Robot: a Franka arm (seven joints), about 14 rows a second.
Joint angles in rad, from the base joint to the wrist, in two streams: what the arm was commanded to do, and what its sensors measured. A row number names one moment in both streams.
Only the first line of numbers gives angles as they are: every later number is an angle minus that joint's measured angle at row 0.
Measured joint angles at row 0:
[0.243 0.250 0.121 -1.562 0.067 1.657 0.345]
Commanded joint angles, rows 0 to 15:
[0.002 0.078 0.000 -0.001 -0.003 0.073 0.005]
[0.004 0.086 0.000 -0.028 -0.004 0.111 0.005]
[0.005 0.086 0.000 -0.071 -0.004 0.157 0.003]
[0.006 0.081 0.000 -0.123 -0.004 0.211 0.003]
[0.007 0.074 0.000 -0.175 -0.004 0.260 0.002]
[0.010 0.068 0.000 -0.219 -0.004 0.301 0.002]
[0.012 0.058 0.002 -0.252 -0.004 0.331 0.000]
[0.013 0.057 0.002 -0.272 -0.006 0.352 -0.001]
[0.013 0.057 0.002 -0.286 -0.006 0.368 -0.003]
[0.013 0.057 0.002 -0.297 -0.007 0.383 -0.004]
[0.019 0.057 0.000 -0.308 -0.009 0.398 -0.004]
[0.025 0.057 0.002 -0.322 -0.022 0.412 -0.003]
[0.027 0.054 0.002 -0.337 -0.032 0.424 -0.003]
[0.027 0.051 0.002 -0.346 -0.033 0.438 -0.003]
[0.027 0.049 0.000 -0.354 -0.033 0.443 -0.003]
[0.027 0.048 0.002 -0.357 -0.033 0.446 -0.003]
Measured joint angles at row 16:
[0.019 0.088 0.006 -0.311 -0.017 0.421 -0.001]
